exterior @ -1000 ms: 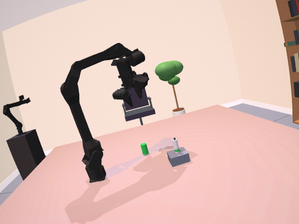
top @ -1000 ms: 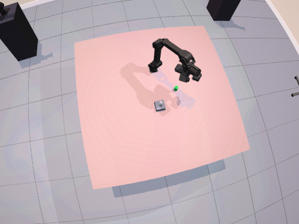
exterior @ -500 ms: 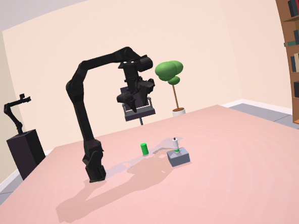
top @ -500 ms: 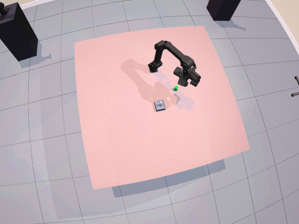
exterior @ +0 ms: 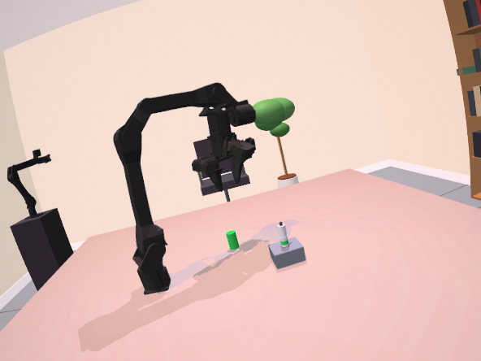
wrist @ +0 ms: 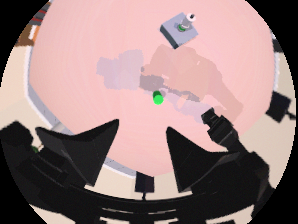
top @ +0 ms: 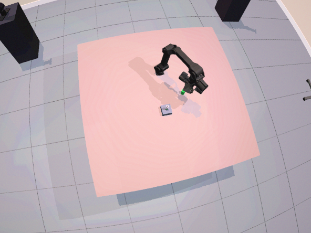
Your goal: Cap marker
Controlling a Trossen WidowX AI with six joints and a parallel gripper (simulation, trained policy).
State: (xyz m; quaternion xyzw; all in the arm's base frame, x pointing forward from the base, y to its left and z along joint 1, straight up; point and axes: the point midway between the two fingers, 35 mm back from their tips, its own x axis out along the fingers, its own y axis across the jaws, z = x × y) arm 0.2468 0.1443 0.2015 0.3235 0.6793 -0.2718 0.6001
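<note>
The green cap lies 30 mm behind my gripper tip, 20 mm to the right of it and 140 mm below it. Also, from my gripper tip: grey holder block: 80 mm ahead, 180 mm to the right, 150 mm below.
</note>
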